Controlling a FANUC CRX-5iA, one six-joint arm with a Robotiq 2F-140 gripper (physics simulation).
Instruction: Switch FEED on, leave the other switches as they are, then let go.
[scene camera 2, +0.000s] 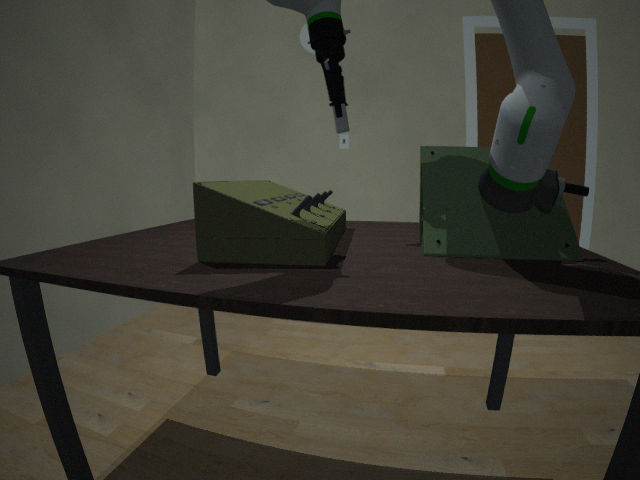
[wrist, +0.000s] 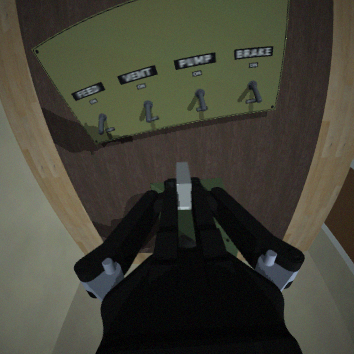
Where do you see my gripper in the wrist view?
At 181, 171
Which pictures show my gripper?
Scene camera 2 and the wrist view: all of them.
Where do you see a switch box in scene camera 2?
At 254, 222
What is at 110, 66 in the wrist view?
A switch box.
